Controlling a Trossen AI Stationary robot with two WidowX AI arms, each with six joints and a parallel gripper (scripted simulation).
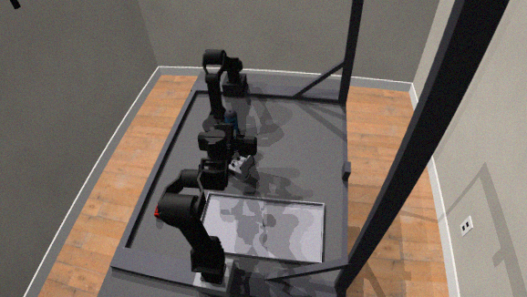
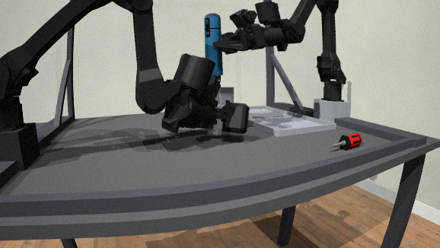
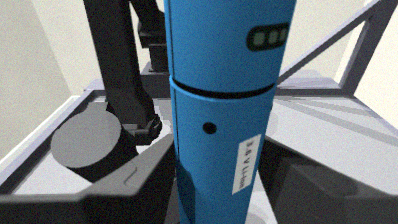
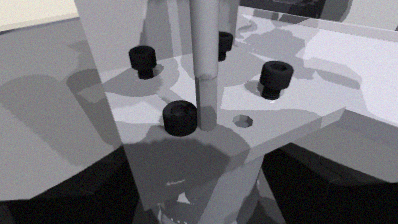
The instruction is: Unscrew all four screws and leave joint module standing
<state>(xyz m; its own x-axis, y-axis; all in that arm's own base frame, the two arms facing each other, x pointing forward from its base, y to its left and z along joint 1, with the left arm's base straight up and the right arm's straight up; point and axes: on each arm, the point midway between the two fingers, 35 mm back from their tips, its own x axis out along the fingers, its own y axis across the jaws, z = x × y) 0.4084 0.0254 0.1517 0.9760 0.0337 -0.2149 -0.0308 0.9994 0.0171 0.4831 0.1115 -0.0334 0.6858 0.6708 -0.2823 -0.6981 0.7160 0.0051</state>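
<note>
Now: right hand 1 cm past the joint module, 2 cm to the right of it and 1 cm above it. Round my right hand: bracket 2 cm behind, 2 cm to the left, 3 cm above; then screwdriver bit 5 cm above; then shallow pale tray 9 cm behind, 25 cm to the left, 3 cm below.
</note>
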